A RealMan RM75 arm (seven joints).
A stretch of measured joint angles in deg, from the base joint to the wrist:
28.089, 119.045, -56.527, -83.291, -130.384, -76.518, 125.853
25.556, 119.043, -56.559, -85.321, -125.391, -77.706, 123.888
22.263, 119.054, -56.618, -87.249, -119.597, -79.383, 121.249
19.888, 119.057, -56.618, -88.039, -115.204, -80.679, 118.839
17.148, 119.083, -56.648, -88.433, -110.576, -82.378, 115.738
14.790, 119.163, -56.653, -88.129, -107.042, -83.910, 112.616
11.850, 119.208, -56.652, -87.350, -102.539, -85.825, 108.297
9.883, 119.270, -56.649, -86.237, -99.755, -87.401, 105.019
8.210, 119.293, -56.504, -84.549, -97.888, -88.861, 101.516
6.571, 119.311, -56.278, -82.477, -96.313, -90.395, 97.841
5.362, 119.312, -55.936, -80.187, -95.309, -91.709, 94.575
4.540, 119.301, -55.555, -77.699, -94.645, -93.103, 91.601
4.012, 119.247, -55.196, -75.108, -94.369, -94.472, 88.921
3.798, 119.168, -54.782, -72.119, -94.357, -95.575, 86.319
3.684, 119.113, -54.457, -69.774, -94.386, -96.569, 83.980
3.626, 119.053, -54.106, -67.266, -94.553, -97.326, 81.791
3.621, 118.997, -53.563, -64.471, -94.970, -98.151, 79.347
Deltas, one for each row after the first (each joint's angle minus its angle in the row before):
-2.533, -0.002, -0.032, -2.030, 4.993, -1.188, -1.965
-3.293, 0.011, -0.059, -1.928, 5.794, -1.677, -2.639
-2.375, 0.003, 0.000, -0.790, 4.393, -1.296, -2.410
-2.740, 0.026, -0.030, -0.394, 4.628, -1.699, -3.101
-2.358, 0.080, -0.005, 0.304, 3.534, -1.532, -3.122
-2.940, 0.045, 0.001, 0.779, 4.503, -1.915, -4.319
-1.967, 0.062, 0.003, 1.113, 2.784, -1.576, -3.278
-1.673, 0.023, 0.145, 1.688, 1.867, -1.460, -3.503
-1.639, 0.018, 0.226, 2.072, 1.575, -1.534, -3.675
-1.209, 0.001, 0.342, 2.290, 1.004, -1.314, -3.266
-0.822, -0.011, 0.381, 2.488, 0.664, -1.394, -2.974
-0.528, -0.054, 0.359, 2.591, 0.276, -1.369, -2.680
-0.214, -0.079, 0.414, 2.989, 0.012, -1.103, -2.602
-0.114, -0.055, 0.325, 2.345, -0.029, -0.994, -2.339
-0.058, -0.060, 0.351, 2.508, -0.167, -0.757, -2.189
-0.005, -0.056, 0.543, 2.795, -0.417, -0.825, -2.444

